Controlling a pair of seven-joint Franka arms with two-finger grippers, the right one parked.
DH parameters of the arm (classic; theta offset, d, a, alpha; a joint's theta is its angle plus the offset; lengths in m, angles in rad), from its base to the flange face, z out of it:
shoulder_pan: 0 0.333 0 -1.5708
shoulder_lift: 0 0 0 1.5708
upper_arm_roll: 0 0.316 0.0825 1.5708
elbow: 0 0 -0.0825 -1.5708
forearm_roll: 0 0.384 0 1.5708
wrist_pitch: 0 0 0.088 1.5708
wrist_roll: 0 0.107 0 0
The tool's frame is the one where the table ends.
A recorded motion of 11 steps. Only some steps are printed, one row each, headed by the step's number.
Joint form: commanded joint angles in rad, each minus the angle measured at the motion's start. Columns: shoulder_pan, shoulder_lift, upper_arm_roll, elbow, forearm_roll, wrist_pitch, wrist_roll.
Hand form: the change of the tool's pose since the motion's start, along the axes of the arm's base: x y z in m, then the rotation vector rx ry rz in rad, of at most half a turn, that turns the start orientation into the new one. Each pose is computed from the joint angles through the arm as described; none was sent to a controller.
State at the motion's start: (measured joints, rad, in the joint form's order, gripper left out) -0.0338 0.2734 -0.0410 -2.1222 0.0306 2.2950 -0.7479
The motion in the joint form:
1: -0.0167 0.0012 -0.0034 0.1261 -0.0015 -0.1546 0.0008
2: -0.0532 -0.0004 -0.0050 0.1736 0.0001 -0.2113 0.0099
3: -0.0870 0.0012 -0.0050 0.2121 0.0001 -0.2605 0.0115
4: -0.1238 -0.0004 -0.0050 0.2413 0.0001 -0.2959 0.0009
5: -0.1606 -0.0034 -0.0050 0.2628 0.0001 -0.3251 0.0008
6: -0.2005 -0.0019 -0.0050 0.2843 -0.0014 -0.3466 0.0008
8: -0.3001 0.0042 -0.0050 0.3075 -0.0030 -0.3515 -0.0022
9: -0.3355 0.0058 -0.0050 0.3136 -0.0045 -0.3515 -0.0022
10: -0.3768 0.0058 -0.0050 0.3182 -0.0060 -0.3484 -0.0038
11: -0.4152 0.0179 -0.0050 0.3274 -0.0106 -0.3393 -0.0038
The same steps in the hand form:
1: 0.0216 -0.0123 0.0394 0.0035 0.0295 -0.0167
2: 0.0264 -0.0349 0.0563 0.0057 0.0369 -0.0636
3: 0.0284 -0.0552 0.0684 0.0084 0.0490 -0.0978
4: 0.0280 -0.0773 0.0796 0.0119 0.0530 -0.1233
5: 0.0252 -0.0991 0.0887 0.0142 0.0573 -0.1593
6: 0.0219 -0.1231 0.0958 0.0146 0.0588 -0.1979
8: 0.0076 -0.1822 0.1020 0.0135 0.0464 -0.2934
9: 0.0007 -0.2029 0.1038 0.0119 0.0422 -0.3280
10: -0.0086 -0.2266 0.1061 0.0096 0.0348 -0.3670
11: -0.0161 -0.2496 0.1034 0.0039 0.0301 -0.4032

